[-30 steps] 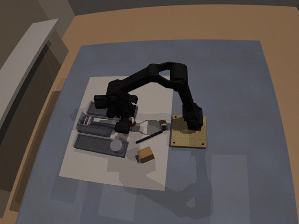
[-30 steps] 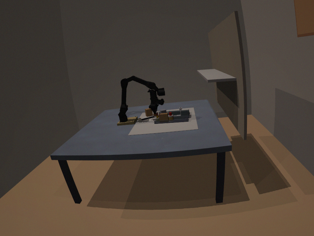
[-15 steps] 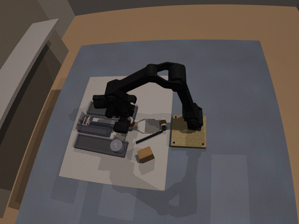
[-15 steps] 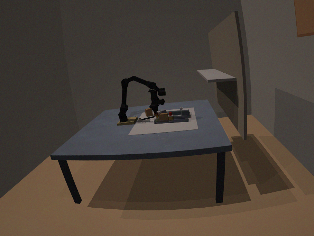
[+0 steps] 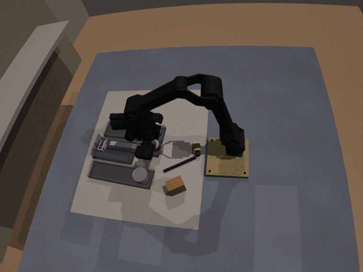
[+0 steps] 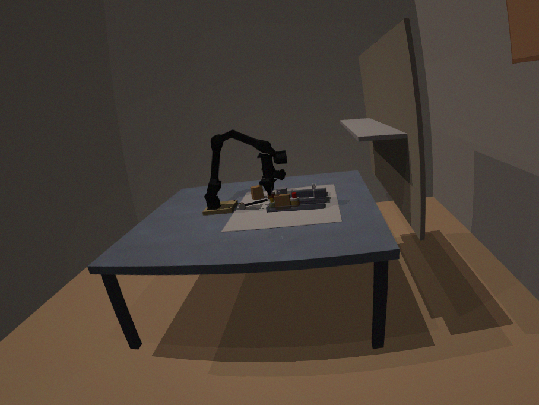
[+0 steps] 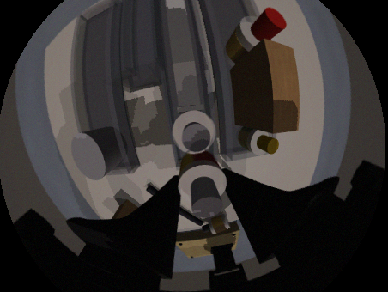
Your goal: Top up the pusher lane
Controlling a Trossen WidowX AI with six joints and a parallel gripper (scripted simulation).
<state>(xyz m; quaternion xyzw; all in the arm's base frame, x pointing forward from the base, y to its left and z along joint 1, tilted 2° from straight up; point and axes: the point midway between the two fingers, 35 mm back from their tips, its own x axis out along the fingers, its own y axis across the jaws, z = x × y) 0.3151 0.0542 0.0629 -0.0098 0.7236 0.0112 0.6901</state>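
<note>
My gripper tip is now 80 mm to the left of the yellow-lidded jar, 20 mm short of it and 20 mm above it. From my gripper tip the other things lie so: black rod (110 mm behind, 50 mm below, 40 mm to the left); red-lidded jar (140 mm ahead, 70 mm to the right, 10 mm below); grey cylinder (130 mm to the left, 30 mm below, 30 mm ahead).
</note>
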